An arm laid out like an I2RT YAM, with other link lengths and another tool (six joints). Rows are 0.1 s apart.
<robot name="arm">
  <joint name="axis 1" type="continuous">
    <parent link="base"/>
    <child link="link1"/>
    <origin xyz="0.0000 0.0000 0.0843" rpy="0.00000 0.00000 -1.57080"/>
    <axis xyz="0 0 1"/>
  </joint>
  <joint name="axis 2" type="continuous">
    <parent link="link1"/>
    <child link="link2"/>
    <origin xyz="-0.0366 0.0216 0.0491" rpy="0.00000 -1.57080 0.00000"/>
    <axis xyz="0 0 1"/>
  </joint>
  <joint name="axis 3" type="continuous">
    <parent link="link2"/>
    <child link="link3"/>
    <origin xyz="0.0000 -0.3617 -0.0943" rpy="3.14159 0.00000 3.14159"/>
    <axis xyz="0 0 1"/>
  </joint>
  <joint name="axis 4" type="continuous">
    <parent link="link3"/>
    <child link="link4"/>
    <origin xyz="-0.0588 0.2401 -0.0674" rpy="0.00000 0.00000 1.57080"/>
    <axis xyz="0 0 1"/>
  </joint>
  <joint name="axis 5" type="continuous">
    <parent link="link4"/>
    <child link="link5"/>
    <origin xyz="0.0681 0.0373 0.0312" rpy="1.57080 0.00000 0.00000"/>
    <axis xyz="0 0 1"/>
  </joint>
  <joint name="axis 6" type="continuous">
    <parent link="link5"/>
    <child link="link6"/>
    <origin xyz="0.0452 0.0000 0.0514" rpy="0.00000 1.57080 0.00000"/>
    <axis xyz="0 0 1"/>
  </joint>
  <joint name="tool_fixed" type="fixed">
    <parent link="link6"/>
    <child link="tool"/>
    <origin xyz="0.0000 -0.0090 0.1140" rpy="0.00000 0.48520 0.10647"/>
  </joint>
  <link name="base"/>
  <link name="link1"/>
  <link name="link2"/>
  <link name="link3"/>
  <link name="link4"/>
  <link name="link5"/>
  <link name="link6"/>
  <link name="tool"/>
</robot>
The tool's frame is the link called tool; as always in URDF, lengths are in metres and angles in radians. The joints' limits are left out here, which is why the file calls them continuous.
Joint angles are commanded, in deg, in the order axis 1, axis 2, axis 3, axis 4, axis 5, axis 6. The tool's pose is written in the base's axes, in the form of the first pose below.
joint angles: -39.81, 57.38, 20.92, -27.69, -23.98, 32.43
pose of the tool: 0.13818, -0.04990, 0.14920, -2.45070, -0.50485, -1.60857
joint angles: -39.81, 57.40, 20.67, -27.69, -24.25, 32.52
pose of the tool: 0.13754, -0.04849, 0.14811, -2.45214, -0.49772, -1.60712
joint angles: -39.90, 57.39, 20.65, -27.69, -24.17, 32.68
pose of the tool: 0.13730, -0.04885, 0.14794, -2.45344, -0.49704, -1.61097
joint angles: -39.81, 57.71, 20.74, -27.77, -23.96, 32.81
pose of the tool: 0.13734, -0.04929, 0.14743, -2.46082, -0.49510, -1.60933
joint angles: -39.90, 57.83, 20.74, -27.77, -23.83, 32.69
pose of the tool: 0.13712, -0.04980, 0.14704, -2.46394, -0.49660, -1.60865
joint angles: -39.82, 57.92, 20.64, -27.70, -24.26, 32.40
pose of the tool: 0.13749, -0.04844, 0.14690, -2.46059, -0.49277, -1.60148
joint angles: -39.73, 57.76, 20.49, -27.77, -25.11, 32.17
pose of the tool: 0.13774, -0.04562, 0.14730, -2.45169, -0.48380, -1.59451
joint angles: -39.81, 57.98, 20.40, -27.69, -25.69, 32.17
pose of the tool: 0.13824, -0.04443, 0.14719, -2.44880, -0.47411, -1.59299
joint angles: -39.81, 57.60, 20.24, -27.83, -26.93, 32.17
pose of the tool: 0.13857, -0.04078, 0.14841, -2.43384, -0.45963, -1.59065
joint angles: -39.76, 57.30, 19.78, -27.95, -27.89, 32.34
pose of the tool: 0.13750, -0.03675, 0.14760, -2.42791, -0.44298, -1.58776
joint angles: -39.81, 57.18, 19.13, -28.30, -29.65, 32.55
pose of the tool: 0.13591, -0.03015, 0.14629, -2.42224, -0.40939, -1.58137
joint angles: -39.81, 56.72, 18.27, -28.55, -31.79, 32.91
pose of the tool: 0.13405, -0.02218, 0.14535, -2.40943, -0.37199, -1.57642
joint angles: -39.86, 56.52, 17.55, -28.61, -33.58, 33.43
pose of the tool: 0.13283, -0.01605, 0.14460, -2.40022, -0.33792, -1.57548
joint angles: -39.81, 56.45, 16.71, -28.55, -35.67, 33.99
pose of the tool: 0.13168, -0.00900, 0.14382, -2.39000, -0.29812, -1.57155
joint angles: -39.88, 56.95, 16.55, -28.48, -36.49, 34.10
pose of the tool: 0.13203, -0.00716, 0.14369, -2.38986, -0.28014, -1.56904
